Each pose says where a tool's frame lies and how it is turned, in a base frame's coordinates. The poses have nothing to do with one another.
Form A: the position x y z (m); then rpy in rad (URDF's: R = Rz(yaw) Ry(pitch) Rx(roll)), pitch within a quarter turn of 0, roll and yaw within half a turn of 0.
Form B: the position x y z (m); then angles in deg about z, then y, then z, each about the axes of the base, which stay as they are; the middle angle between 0 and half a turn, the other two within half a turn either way. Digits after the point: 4 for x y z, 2 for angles.
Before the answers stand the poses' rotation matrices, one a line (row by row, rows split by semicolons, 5 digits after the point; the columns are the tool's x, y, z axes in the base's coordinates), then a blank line. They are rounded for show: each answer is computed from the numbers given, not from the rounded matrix.
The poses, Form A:
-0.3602, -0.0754, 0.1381, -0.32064, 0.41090, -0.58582
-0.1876, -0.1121, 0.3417, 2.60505, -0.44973, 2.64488
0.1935, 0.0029, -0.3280, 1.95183, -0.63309, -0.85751
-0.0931, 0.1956, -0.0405, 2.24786, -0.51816, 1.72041
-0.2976, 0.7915, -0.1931, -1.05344, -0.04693, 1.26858
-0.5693, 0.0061, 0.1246, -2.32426, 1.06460, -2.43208
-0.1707, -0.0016, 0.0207, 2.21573, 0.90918, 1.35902
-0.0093, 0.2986, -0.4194, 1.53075, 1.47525, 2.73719
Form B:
0.76390 0.41980 0.49012; -0.50686 0.86039 0.05304; -0.39943 -0.28894 0.87004
-0.79173 0.60494 -0.08489; 0.42915 0.64972 0.62745; 0.43472 0.46034 -0.77402
0.52752 -0.64058 -0.55802; -0.60966 0.17199 -0.77378; 0.59164 0.74838 -0.29981
-0.12949 0.67705 0.72446; 0.85903 -0.28833 0.42301; 0.49528 0.67710 -0.54427
0.29731 -0.46003 -0.83665; 0.95363 0.18613 0.23653; 0.04691 -0.86817 0.49404
-0.36785 0.03822 0.92910; -0.31587 0.93461 -0.16351; -0.87460 -0.35362 -0.33172
0.12914 0.72025 0.68159; 0.60067 0.49008 -0.63168; -0.78900 0.49099 -0.36934
-0.08771 -0.93016 0.35652; 0.03754 0.35455 0.93428; -0.99544 0.09532 0.00382

-0.3602, -0.0754, 0.1381, -35.88, 29.54, 6.18
-0.1876, -0.1121, 0.3417, 133.36, 140.72, 97.71
0.1935, 0.0029, -0.3280, 128.33, 107.45, -125.80
-0.0931, 0.1956, -0.0405, 126.18, 122.97, 30.28
-0.2976, 0.7915, -0.1931, -93.09, 60.39, 164.21
-0.5693, 0.0061, 0.1246, -22.01, 109.37, -9.98
-0.1707, -0.0016, 0.0207, 31.89, 111.67, -42.82
-0.0093, 0.2986, -0.4194, 5.47, 89.78, 69.11

